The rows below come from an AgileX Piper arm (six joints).
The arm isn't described. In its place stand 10 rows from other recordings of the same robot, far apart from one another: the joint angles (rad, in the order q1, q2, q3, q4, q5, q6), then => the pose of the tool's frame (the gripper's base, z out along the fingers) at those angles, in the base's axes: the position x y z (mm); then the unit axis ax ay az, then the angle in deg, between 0 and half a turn.
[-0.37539, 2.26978, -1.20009, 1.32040, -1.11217, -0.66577] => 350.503, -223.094, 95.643, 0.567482, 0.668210, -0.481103, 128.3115
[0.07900, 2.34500, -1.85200, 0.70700, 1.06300, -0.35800] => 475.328, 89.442, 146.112, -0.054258, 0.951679, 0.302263, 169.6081
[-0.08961, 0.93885, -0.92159, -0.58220, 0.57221, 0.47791] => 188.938, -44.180, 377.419, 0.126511, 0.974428, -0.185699, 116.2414
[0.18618, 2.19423, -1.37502, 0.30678, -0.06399, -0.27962] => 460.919, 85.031, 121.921, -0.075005, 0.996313, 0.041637, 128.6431
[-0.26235, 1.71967, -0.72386, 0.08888, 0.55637, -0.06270] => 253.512, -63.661, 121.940, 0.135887, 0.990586, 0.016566, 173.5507
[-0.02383, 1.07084, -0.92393, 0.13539, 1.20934, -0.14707] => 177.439, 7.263, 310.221, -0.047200, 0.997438, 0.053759, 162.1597
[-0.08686, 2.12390, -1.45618, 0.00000, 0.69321, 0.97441] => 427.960, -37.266, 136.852, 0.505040, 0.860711, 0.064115, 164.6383
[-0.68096, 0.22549, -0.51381, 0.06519, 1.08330, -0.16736] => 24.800, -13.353, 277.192, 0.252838, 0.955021, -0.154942, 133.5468
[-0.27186, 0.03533, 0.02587, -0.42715, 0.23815, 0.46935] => 53.618, -24.179, 182.831, 0.199459, 0.970228, -0.137381, 102.2542
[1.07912, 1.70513, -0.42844, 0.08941, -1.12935, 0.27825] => 138.826, 243.663, 167.535, -0.292088, 0.817133, 0.496970, 114.1785
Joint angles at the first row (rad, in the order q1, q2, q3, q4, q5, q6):
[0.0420 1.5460 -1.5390 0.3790 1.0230 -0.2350]
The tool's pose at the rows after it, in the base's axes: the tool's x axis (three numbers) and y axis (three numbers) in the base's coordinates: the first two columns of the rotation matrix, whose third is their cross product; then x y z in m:
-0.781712 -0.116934 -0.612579 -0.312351 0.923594 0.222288 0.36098 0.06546 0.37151
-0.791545 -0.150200 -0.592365 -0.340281 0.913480 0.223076 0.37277 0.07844 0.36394
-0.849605 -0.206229 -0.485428 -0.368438 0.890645 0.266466 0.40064 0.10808 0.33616
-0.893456 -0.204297 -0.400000 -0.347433 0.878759 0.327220 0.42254 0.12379 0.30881
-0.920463 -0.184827 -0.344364 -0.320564 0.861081 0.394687 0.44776 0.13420 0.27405
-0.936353 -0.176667 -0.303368 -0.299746 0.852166 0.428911 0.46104 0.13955 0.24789
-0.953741 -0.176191 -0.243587 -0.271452 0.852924 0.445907 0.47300 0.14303 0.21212
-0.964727 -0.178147 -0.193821 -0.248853 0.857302 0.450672 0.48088 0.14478 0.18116
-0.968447 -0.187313 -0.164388 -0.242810 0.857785 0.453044 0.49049 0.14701 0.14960
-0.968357 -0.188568 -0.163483 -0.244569 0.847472 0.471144 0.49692 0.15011 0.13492
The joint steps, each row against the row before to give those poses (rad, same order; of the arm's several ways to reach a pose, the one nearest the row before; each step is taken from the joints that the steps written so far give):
[0.0610 0.1190 -0.1110 -0.0110 0.0030 0.0000]
[0.0310 0.0570 -0.0490 -0.0050 0.0180 0.0010]
[0.0580 0.1610 -0.1370 0.0030 0.1000 0.0340]
[0.0180 0.1270 -0.0970 0.0330 0.0590 0.0350]
[0.0000 0.1340 -0.0850 0.0620 0.0100 0.0050]
[0.0000 0.0820 -0.0410 0.0320 0.0020 0.0000]
[0.0000 0.0920 -0.0310 0.0120 0.0010 0.0000]
[0.0000 0.0760 -0.0250 0.0010 0.0000 0.0000]
[0.0000 0.0900 -0.0520 0.0030 -0.0030 -0.0120]
[0.0000 0.0550 -0.0480 0.0230 -0.0010 -0.0120]

